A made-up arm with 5 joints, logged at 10 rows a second.
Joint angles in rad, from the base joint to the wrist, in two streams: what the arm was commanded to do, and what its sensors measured. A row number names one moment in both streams.
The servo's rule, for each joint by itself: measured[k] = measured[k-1] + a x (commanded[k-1-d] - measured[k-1]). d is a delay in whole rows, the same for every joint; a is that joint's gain. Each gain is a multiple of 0.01, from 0.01 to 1. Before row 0 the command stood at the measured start. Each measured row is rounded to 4 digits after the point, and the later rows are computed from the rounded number. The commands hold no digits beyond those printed.
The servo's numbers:
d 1
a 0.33 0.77 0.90 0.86 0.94
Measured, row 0:
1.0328, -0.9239, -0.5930, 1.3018, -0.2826
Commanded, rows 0 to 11:
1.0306, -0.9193, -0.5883, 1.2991, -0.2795
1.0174, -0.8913, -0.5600, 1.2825, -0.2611
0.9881, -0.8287, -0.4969, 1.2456, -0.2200
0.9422, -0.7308, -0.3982, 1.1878, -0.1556
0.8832, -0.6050, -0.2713, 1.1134, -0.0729
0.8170, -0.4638, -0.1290, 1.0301, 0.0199
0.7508, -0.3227, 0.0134, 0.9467, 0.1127
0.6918, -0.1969, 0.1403, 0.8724, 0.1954
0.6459, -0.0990, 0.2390, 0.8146, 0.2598
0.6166, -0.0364, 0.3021, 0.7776, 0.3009
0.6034, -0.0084, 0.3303, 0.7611, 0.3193
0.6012, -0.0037, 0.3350, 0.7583, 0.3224
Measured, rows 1 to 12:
1.0328, -0.9239, -0.5930, 1.3018, -0.2826
1.0321, -0.9204, -0.5888, 1.2995, -0.2797
1.0272, -0.8980, -0.5629, 1.2849, -0.2622
1.0143, -0.8446, -0.5035, 1.2511, -0.2225
0.9905, -0.7570, -0.4087, 1.1967, -0.1596
0.9551, -0.6400, -0.2850, 1.1251, -0.0781
0.9095, -0.5043, -0.1446, 1.0434, 0.0140
0.8571, -0.3645, -0.0024, 0.9602, 0.1068
0.8026, -0.2354, 0.1260, 0.8847, 0.1901
0.7509, -0.1304, 0.2277, 0.8244, 0.2556
0.7066, -0.0580, 0.2947, 0.7842, 0.2982
0.6725, -0.0198, 0.3267, 0.7643, 0.3180

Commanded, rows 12 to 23:
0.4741, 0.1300, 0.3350, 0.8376, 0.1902
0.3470, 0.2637, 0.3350, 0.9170, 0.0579
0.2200, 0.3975, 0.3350, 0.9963, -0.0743
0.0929, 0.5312, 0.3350, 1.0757, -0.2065
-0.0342, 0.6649, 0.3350, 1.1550, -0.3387
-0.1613, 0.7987, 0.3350, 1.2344, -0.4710
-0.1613, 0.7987, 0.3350, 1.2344, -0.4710
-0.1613, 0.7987, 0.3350, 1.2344, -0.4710
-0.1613, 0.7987, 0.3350, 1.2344, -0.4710
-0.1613, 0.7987, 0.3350, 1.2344, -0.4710
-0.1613, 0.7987, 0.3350, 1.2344, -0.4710
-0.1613, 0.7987, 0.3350, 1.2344, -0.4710
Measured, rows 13 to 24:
0.6490, -0.0074, 0.3342, 0.7591, 0.3221
0.5913, 0.0984, 0.3349, 0.8266, 0.1981
0.5107, 0.2257, 0.3350, 0.9043, 0.0663
0.4148, 0.3580, 0.3350, 0.9834, -0.0659
0.3086, 0.4914, 0.3350, 1.0628, -0.1981
0.1955, 0.6250, 0.3350, 1.1421, -0.3303
0.0778, 0.7587, 0.3350, 1.2215, -0.4626
-0.0011, 0.7895, 0.3350, 1.2326, -0.4705
-0.0540, 0.7966, 0.3350, 1.2341, -0.4710
-0.0894, 0.7982, 0.3350, 1.2344, -0.4710
-0.1131, 0.7986, 0.3350, 1.2344, -0.4710
-0.1290, 0.7987, 0.3350, 1.2344, -0.4710

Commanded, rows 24 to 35:
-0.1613, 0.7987, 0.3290, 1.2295, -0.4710
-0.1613, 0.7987, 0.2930, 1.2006, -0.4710
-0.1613, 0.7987, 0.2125, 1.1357, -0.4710
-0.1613, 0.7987, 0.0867, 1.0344, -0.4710
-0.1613, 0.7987, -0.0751, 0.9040, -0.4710
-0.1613, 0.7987, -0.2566, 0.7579, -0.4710
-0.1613, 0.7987, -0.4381, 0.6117, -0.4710
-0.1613, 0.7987, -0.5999, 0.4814, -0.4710
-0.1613, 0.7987, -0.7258, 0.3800, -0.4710
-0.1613, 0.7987, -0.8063, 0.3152, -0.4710
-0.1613, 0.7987, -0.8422, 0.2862, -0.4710
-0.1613, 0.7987, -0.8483, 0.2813, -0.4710
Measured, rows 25 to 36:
-0.1397, 0.7987, 0.3350, 1.2344, -0.4710
-0.1468, 0.7987, 0.3296, 1.2302, -0.4710
-0.1516, 0.7987, 0.2967, 1.2047, -0.4710
-0.1548, 0.7987, 0.2209, 1.1454, -0.4710
-0.1569, 0.7987, 0.1001, 1.0499, -0.4710
-0.1584, 0.7987, -0.0576, 0.9244, -0.4710
-0.1594, 0.7987, -0.2367, 0.7812, -0.4710
-0.1600, 0.7987, -0.4180, 0.6354, -0.4710
-0.1604, 0.7987, -0.5817, 0.5030, -0.4710
-0.1607, 0.7987, -0.7114, 0.3972, -0.4710
-0.1609, 0.7987, -0.7968, 0.3267, -0.4710
-0.1610, 0.7987, -0.8377, 0.2919, -0.4710

